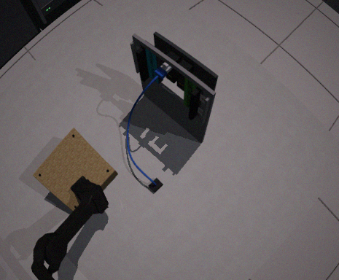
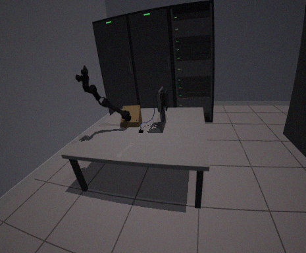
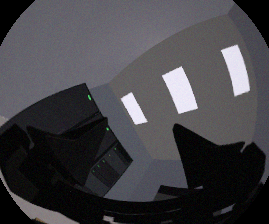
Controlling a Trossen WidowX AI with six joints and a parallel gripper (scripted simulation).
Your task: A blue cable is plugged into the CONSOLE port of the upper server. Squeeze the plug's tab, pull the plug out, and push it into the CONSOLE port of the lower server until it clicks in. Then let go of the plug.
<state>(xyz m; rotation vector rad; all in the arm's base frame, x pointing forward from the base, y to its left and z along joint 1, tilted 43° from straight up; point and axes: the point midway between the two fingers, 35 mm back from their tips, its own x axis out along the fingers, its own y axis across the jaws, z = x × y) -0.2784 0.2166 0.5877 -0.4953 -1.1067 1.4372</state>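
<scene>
Now: the plug 670 mm ahead of my gripper tip, 360 mm below it and 230 mm to the left of it.
</scene>
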